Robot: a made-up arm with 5 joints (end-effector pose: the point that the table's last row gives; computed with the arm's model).
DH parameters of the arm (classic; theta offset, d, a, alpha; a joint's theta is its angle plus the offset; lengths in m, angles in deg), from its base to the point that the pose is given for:
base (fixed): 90 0.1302 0 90
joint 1: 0 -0.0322 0.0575 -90
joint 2: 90 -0.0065 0.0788 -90
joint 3: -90 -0.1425 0.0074 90
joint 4: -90 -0.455 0.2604 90
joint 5: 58.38 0 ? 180
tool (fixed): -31.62 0.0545 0 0
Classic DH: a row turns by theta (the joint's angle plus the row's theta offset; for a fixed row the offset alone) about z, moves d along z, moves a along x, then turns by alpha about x.
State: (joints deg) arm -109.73 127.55 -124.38 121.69 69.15
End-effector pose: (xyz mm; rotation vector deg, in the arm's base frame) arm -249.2 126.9 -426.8 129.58 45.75 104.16
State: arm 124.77 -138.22 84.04 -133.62 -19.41
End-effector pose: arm 18.6 463.8 448.8 -84.43 128.19 46.62
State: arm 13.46 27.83 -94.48 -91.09 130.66
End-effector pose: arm -508.6 -86.5 578.0 -63.20 -46.24 -11.06
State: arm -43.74 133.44 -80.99 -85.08 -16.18
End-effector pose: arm 25.2 133.3 715.9 72.38 -9.39 -93.77
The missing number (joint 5, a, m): -0.1427
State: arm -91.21 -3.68 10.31 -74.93 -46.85
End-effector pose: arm -554.1 -193.0 -183.8 -158.53 51.59 4.91
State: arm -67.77 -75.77 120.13 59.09 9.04
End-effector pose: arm 171.0 -545.7 -174.3 -74.75 -90.68 64.90
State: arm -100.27 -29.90 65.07 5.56 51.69
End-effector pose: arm -165.9 -609.5 -417.8 -56.34 -101.33 8.07
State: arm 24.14 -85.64 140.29 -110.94 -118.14
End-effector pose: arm 116.0 -178.5 -30.6 -51.47 72.30 -82.75
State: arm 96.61 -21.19 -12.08 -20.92 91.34
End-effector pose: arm -413.4 -114.5 885.3 38.29 80.36 -75.08
